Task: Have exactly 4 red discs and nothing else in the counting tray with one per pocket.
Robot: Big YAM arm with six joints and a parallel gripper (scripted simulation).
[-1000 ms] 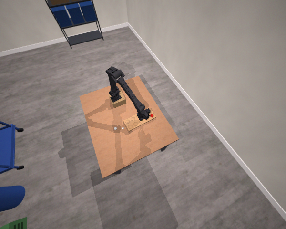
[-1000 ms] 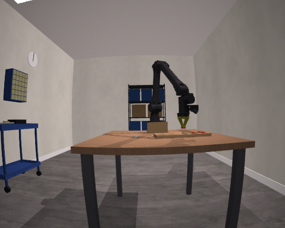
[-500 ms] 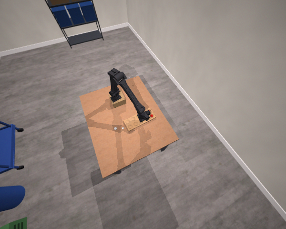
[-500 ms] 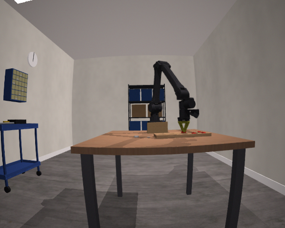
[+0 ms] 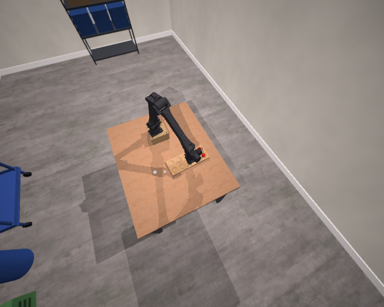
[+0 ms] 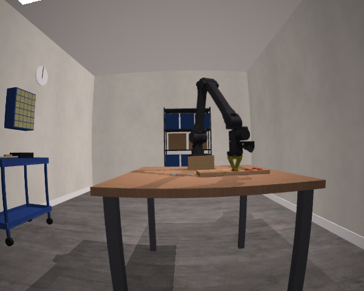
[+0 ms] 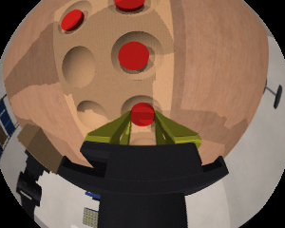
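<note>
Right now my hand is 4 cm past the wooden counting tray and 2 cm above it. From my hand the other things lie so: white piece: 6 cm behind, 23 cm to the right, 3 cm below; white disc: 11 cm behind, 30 cm to the right, 3 cm below.
</note>
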